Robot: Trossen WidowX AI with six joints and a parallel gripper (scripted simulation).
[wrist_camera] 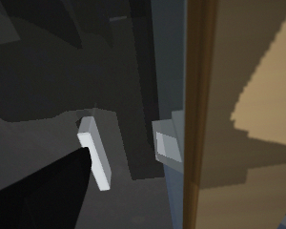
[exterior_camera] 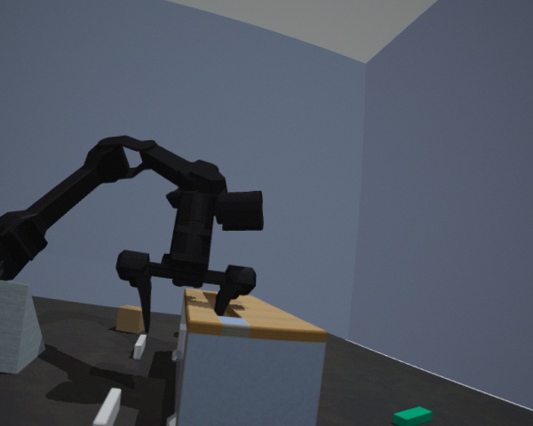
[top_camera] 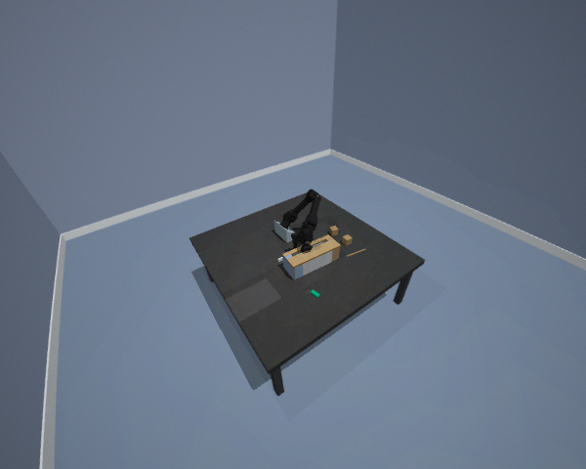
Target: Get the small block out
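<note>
The green block is 5 cm ahead of my gripper tip and 3 cm to the right of it. Also, from my gripper tip: thin stick: 39 cm to the left, 20 cm ahead, 8 cm below; box: 7 cm to the left, 4 cm ahead, 2 cm below.
</note>
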